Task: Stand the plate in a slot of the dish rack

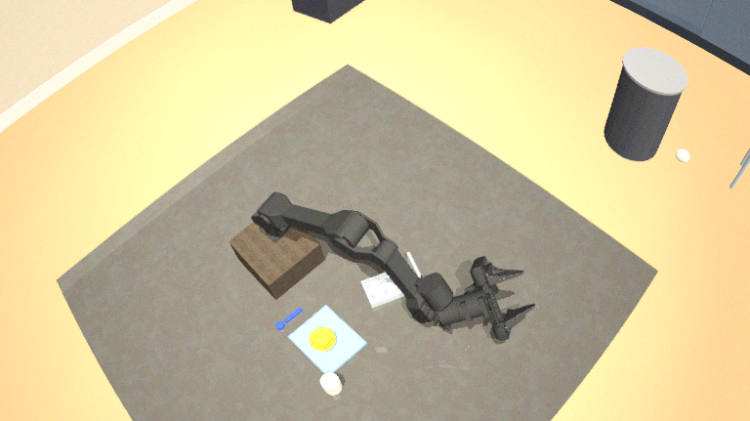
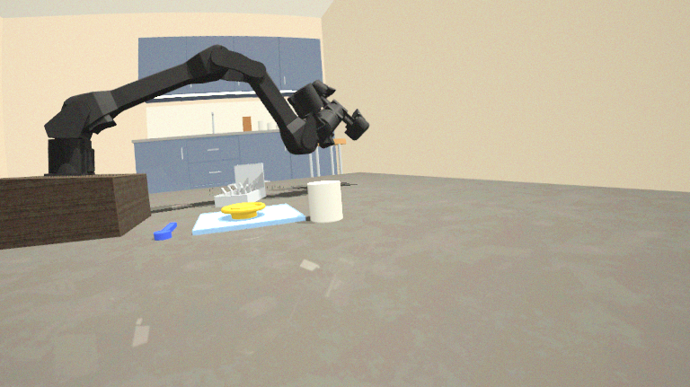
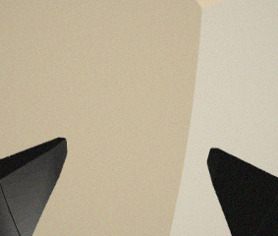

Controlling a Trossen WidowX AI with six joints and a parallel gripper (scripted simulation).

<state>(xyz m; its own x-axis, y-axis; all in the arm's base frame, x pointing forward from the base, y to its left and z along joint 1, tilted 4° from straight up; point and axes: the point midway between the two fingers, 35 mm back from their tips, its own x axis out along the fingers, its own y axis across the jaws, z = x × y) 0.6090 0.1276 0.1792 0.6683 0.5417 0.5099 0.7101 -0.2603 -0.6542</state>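
Now: the yellow plate 37 cm behind my gripper tip, 29 cm to the right of it and 22 cm below it. From my gripper tip the other things lie so: white cup 27 cm behind, 37 cm to the right, 22 cm below; light blue mat 36 cm behind, 28 cm to the right, 24 cm below; white dish rack 33 cm behind, 7 cm to the right, 22 cm below.
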